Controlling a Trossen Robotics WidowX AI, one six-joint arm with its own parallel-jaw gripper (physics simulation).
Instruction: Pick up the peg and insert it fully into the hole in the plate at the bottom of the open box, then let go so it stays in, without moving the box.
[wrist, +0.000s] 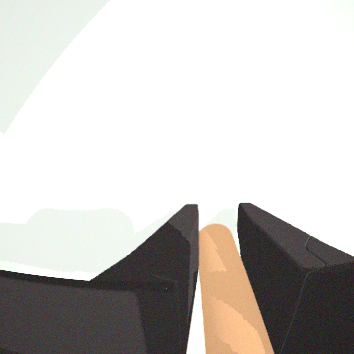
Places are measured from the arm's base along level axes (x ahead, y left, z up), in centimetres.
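Pixels of known places: gripper, fingertip midpoint: (217, 215).
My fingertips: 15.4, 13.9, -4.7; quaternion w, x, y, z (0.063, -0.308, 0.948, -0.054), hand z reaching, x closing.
Behind a point stands the place of what it marks, as x, y, z.
The orange-tan peg (227, 295) @[14.8, 14.2, -0.8] is between the two dark fingers of my gripper (217, 215) @[15.4, 13.9, -4.7] at the lower middle of the wrist view. My gripper is shut on the peg, with one finger along each side of it. The peg's rounded far end shows slightly below the fingertips in the view. Its near end runs out of the bottom edge and is hidden. The open box and the plate with the hole do not show in this view.
A bright white surface lies behind the gripper. Pale grey-green patches like shadows show at the upper left and on the left behind the left finger, and a small one shows behind the peg's tip.
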